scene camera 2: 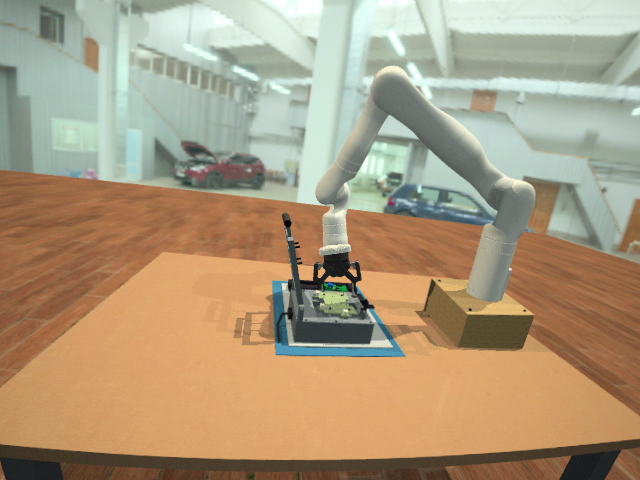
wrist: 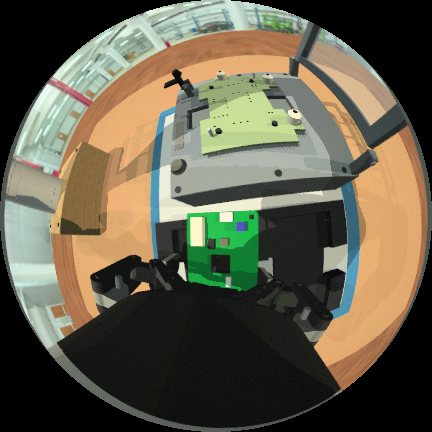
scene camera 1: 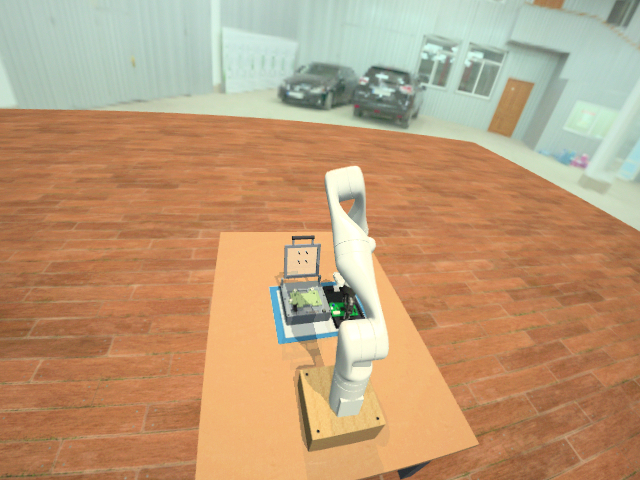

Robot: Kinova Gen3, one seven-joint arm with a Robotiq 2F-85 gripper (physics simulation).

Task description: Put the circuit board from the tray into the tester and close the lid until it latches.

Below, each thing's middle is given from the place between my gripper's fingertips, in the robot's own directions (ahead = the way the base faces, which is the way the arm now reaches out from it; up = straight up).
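Labels:
The green circuit board (wrist: 222, 247) has my hand 20 mm below it, 10 mm short of it and 10 mm to the right of it. Counted from that same hand, the tester lid (scene camera 1: 300, 260) is 160 mm ahead, 180 mm to the left and 170 mm above. As for the pale green bed (scene camera 2: 335, 303), I find it 170 mm to the left of my hand, 40 mm ahead of it and 50 mm above it.

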